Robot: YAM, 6 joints.
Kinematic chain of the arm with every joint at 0, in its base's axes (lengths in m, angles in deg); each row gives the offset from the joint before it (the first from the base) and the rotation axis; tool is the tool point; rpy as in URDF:
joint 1: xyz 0 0 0.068 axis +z
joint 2: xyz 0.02 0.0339 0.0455 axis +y
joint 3: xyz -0.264 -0.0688 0 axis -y
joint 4: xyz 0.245 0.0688 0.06 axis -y
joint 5: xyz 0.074 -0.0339 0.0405 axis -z
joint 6: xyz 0.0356 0 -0.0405 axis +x
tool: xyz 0 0 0 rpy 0 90 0
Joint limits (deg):
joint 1: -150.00..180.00
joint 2: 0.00..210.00
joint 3: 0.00..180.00
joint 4: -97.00..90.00
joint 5: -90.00..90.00
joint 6: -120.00..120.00
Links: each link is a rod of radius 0.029 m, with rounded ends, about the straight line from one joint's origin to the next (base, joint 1, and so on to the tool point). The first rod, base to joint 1, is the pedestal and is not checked.
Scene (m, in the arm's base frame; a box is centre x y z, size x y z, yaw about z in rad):
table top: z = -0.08
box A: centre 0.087 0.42 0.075 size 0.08 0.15 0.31 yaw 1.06
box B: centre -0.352 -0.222 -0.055 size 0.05 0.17 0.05 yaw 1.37
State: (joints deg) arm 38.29 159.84 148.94 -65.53 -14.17 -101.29
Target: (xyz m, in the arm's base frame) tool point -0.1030 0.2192 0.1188
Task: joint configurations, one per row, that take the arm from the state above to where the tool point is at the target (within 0.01 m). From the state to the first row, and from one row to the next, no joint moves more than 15 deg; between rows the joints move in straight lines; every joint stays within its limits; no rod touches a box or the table.
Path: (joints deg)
1: 40.59 156.91 135.17 -68.24 -13.77 -103.16
2: 42.90 153.98 121.41 -70.96 -13.37 -105.03
3: 45.20 151.05 107.64 -73.67 -12.97 -106.90
4: 47.51 148.11 93.88 -76.38 -12.57 -108.77
5: 49.81 145.18 80.11 -79.09 -12.17 -110.64
6: 52.12 142.25 66.35 -81.81 -11.77 -112.52
7: 54.42 139.32 52.58 -84.52 -11.37 -114.39
8: 56.73 136.39 38.82 -87.23 -10.97 -116.26
9: 59.03 133.46 25.05 -89.95 -10.57 -118.13
10: 61.34 130.53 11.28 -92.66 -10.18 -120.00
11: 74.09 128.18 24.39 -93.74 -12.55 -115.32
12: 86.83 125.84 37.49 -94.83 -14.92 -110.64
13: 99.58 123.50 50.59 -95.91 -17.29 -105.97
14: 112.33 121.15 63.69 -97.00 -19.67 -101.29

